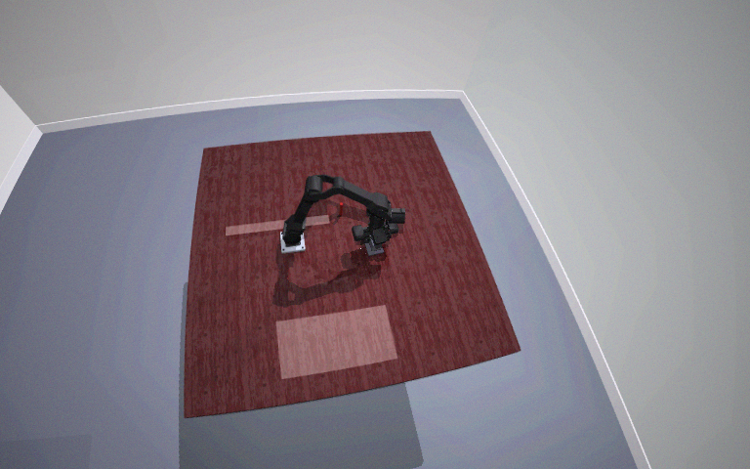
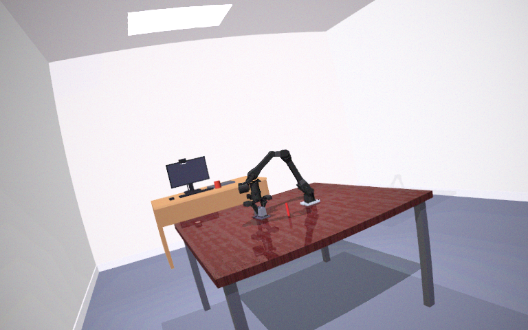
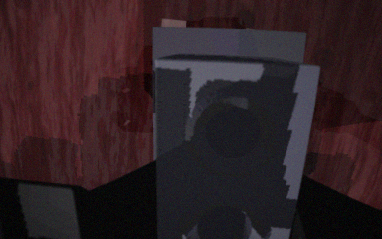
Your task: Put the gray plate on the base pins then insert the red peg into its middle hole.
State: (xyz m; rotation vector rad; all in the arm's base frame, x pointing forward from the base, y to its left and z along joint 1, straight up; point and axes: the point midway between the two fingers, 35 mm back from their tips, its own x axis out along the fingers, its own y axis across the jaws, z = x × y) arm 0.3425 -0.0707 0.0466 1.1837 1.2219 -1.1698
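My gripper tip is now 30 mm below the gray plate. The rest, counted from my gripper tip: gray base (20 mm below); then red peg (170 mm to the left, 110 mm behind, 10 mm above).
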